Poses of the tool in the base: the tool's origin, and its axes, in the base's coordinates. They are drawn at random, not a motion.
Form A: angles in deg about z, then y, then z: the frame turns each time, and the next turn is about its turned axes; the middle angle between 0 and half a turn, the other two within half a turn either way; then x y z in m.
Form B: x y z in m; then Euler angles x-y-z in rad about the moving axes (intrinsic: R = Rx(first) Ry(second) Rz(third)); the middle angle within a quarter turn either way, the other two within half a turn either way. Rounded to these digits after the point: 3 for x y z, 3 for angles.
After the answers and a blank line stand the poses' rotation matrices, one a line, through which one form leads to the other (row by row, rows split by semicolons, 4 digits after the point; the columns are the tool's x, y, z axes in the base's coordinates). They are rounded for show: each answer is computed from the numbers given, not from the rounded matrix.
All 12 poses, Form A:
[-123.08, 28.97, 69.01, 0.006, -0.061, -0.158]
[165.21, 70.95, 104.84, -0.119, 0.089, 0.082]
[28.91, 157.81, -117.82, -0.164, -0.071, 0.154]
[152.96, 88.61, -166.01, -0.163, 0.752, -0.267]
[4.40, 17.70, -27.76, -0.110, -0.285, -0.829]
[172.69, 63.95, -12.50, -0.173, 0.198, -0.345]
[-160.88, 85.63, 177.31, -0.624, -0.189, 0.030]
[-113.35, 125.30, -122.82, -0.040, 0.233, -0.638]
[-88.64, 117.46, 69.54, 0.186, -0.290, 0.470]
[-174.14, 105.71, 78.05, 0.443, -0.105, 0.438]
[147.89, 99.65, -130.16, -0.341, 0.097, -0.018]
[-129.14, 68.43, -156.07, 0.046, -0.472, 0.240]
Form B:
[0.006, -0.061, -0.158, 0.434, -0.268, -0.884]
[-0.119, 0.089, 0.082, -0.637, -1.153, -1.992]
[-0.164, -0.071, 0.154, -2.947, 0.337, 0.547]
[-0.163, 0.752, -0.267, -1.517, -1.098, -1.279]
[-0.110, -0.285, -0.829, -0.024, 0.308, -0.404]
[-0.173, 0.198, -0.345, -0.255, -1.100, 2.639]
[-0.624, -0.189, 0.030, 1.342, -1.229, 1.307]
[-0.040, 0.233, -0.638, 2.228, -0.329, 2.813]
[0.186, -0.290, 0.470, 2.050, 0.021, -0.368]
[0.443, -0.105, 0.438, 2.793, -1.279, 1.000]
[-0.341, 0.097, -0.018, -1.880, -0.988, -0.962]
[0.046, -0.472, 0.240, 1.099, -0.627, 1.698]

0.6113 0.7460 -0.2644; -0.7722 0.4889 -0.4058; -0.1735 0.4522 0.8749
-0.1659 0.3704 -0.9139; -0.9560 0.1671 0.2413; 0.2421 0.9137 0.3264
0.8058 -0.4912 0.3306; -0.5653 -0.8044 0.1826; 0.1763 -0.3340 -0.9259
0.1309 0.4359 -0.8904; 0.2046 0.8669 0.4545; 0.9701 -0.2417 0.0243
0.8763 0.3745 0.3031; -0.3997 0.9163 0.0233; -0.2690 -0.1416 0.9527
-0.3977 -0.2185 -0.8911; 0.2692 -0.9563 0.1143; -0.8771 -0.1945 0.4392
0.0873 -0.3238 -0.9421; -0.0194 0.9450 -0.3266; 0.9960 0.0468 0.0762
-0.8957 -0.3051 -0.3235; 0.0455 0.6607 -0.7493; 0.4423 -0.6859 -0.5779
0.9328 0.3597 0.0211; 0.1834 -0.4236 -0.8871; -0.3102 0.8314 -0.4611
0.1557 -0.2424 -0.9576; -0.9675 -0.2330 -0.0983; -0.1993 0.9418 -0.2708
0.3147 0.4513 -0.8350; 0.7048 0.4782 0.5240; 0.6358 -0.7534 -0.1676
-0.1025 -0.8031 -0.5870; 0.5167 0.4613 -0.7213; 0.8500 -0.3772 0.3676

